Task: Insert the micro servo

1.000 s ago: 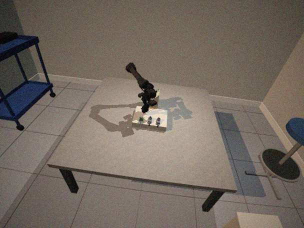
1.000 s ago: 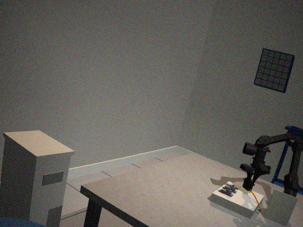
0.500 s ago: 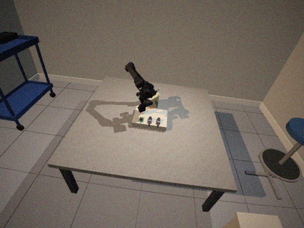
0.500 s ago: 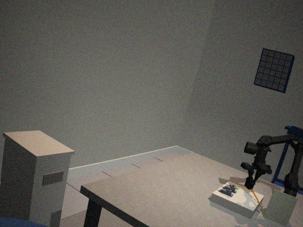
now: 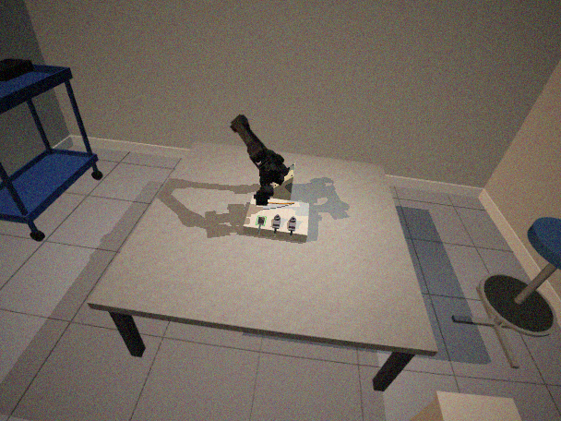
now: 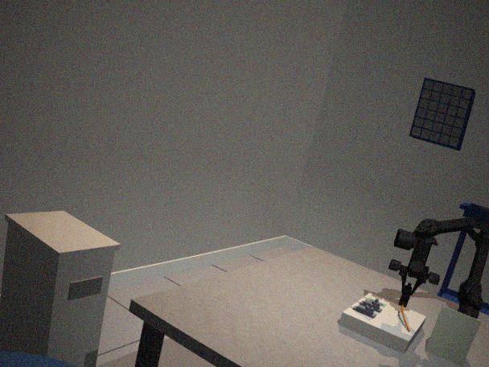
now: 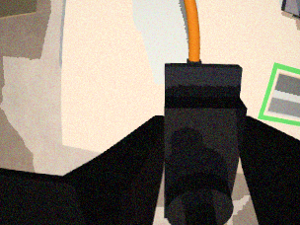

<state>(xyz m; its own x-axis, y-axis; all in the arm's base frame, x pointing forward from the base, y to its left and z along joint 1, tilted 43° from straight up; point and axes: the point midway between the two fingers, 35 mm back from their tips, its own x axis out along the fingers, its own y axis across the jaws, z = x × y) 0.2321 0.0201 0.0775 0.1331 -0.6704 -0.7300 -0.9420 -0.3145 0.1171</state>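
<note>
Now: gripper tip 100 mm above the deck, 70 mm to the right of it and 20 mm past it.
</note>
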